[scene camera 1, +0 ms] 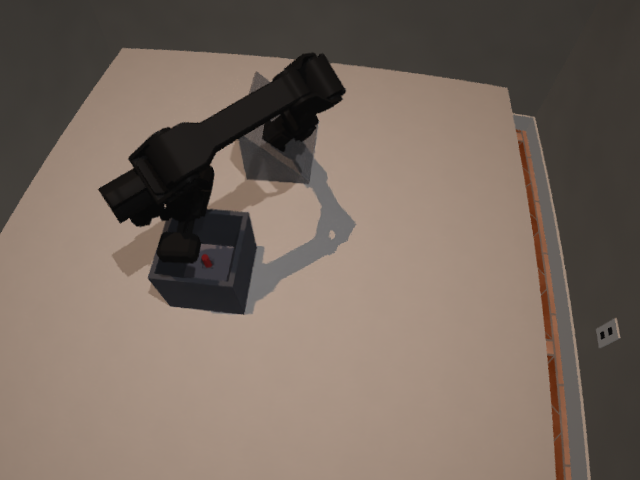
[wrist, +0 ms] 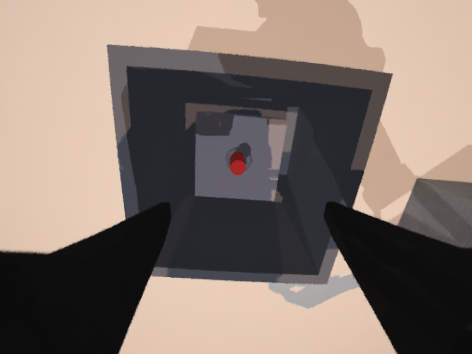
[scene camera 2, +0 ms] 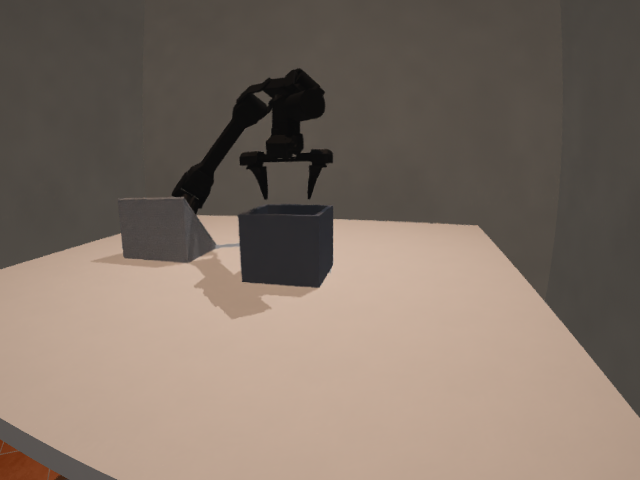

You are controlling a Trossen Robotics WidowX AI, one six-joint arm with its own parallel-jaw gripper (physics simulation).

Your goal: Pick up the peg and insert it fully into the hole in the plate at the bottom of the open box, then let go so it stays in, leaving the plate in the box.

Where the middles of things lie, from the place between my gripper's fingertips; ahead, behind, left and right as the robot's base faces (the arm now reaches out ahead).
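Pale plate (scene camera 1: 221, 257), 120 mm below my hand. Dark box (scene camera 2: 292, 245) now 90 mm below my hand.
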